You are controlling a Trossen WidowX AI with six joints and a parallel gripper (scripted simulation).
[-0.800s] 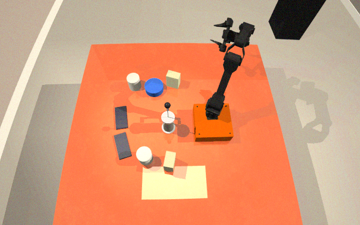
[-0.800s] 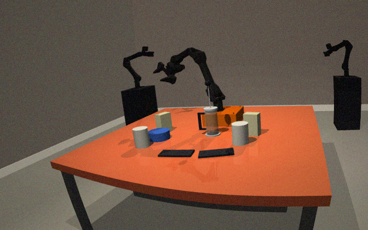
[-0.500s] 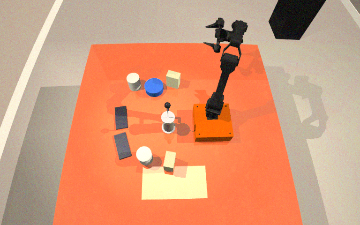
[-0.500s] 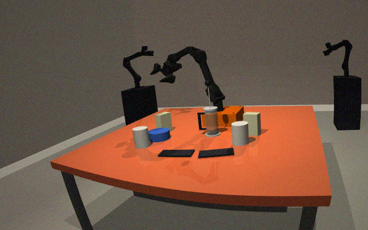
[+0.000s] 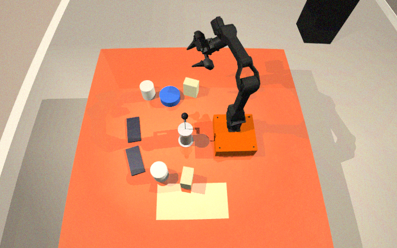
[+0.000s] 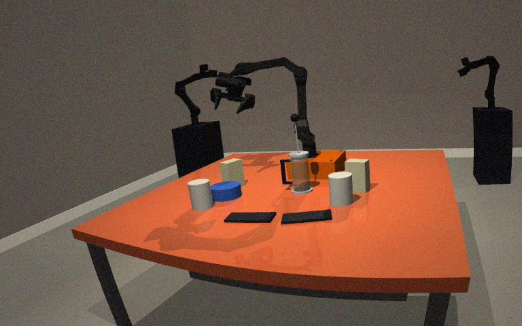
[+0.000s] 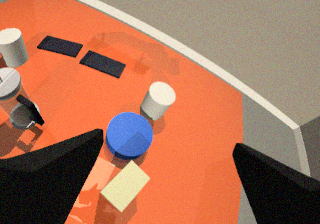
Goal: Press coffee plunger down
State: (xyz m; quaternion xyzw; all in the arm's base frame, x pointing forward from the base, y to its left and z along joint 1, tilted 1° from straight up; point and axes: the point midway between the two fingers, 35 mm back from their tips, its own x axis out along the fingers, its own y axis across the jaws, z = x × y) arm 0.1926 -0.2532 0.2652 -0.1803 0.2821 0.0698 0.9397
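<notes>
Right now the coffee press is 30 mm ahead of my gripper tip, 280 mm to the left of it and 180 mm below it.
</notes>
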